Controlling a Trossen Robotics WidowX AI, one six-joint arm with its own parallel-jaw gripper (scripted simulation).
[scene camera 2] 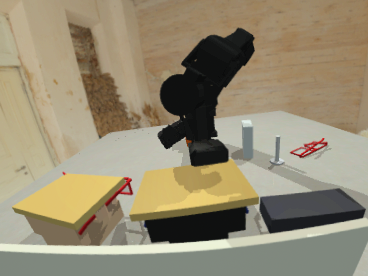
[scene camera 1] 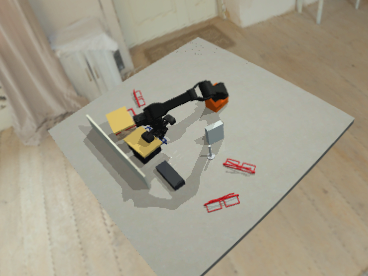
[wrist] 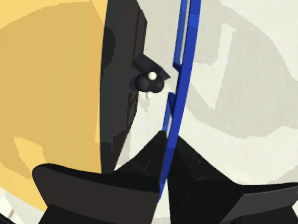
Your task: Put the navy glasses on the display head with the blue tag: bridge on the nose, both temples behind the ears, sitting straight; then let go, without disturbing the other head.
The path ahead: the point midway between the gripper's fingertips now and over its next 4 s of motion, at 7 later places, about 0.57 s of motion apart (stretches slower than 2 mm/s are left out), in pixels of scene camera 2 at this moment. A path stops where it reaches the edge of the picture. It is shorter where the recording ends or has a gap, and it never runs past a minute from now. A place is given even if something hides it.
My gripper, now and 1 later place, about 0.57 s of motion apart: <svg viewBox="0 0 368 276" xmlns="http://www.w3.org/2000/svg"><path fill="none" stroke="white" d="M205 175L204 161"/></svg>
